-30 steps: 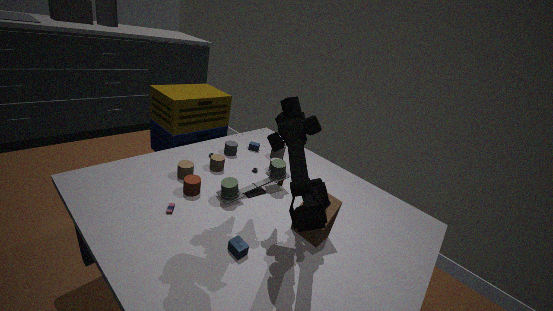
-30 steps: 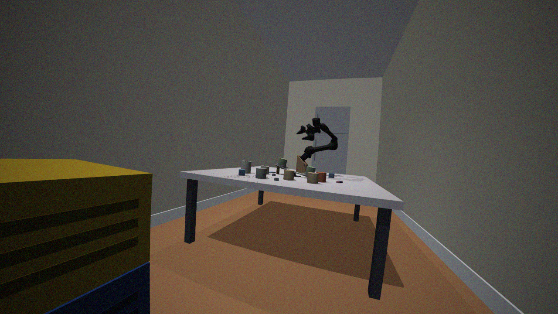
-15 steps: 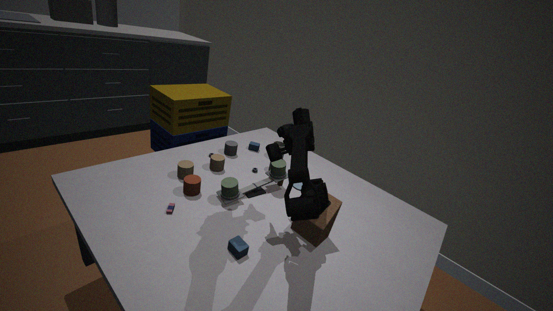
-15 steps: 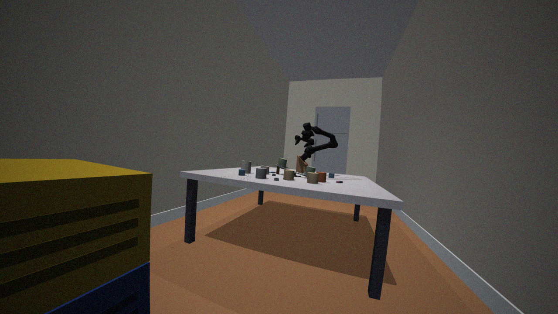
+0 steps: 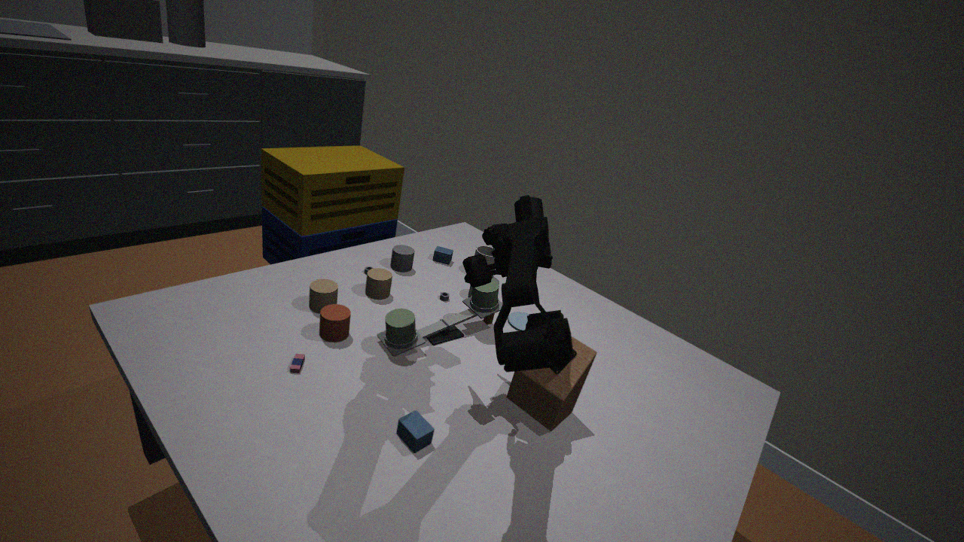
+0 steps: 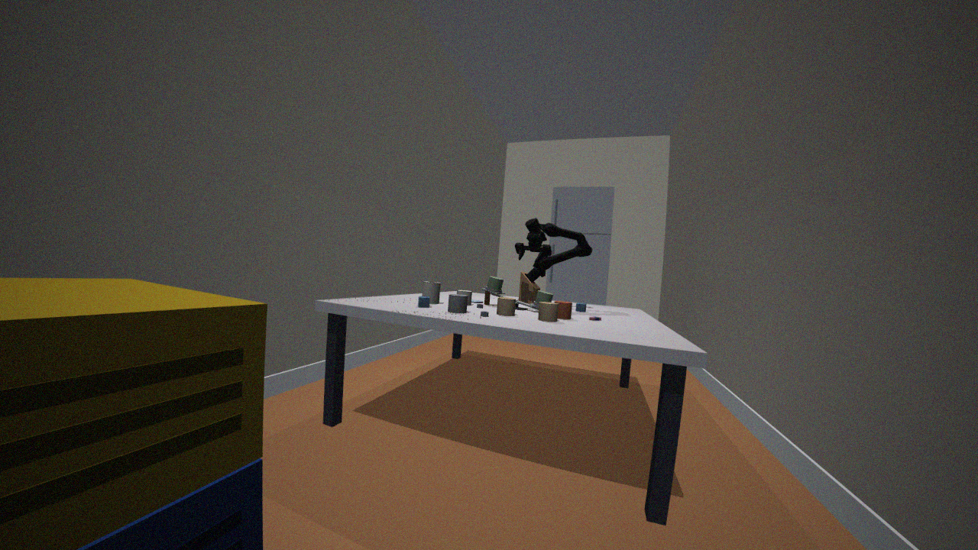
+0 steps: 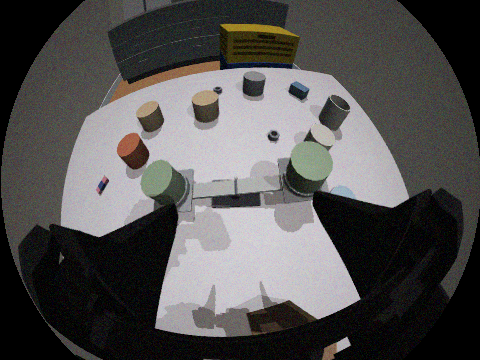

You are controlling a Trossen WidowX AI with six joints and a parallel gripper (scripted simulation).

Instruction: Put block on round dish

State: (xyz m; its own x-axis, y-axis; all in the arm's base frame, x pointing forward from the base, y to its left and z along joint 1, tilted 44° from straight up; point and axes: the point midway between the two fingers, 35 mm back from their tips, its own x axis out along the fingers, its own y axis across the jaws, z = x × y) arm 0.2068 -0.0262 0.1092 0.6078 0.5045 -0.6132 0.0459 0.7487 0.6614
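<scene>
The cup lies 170 mm below my gripper tip, 140 mm to the left of it and 110 mm ahead of it. Round my gripper tip: red-brown cylinder 250 mm to the left, 230 mm ahead, 200 mm below; then pale blue round dish 270 mm to the right, 230 mm below, 20 mm ahead; then balance 200 mm below, 90 mm ahead, 10 mm to the right.
</scene>
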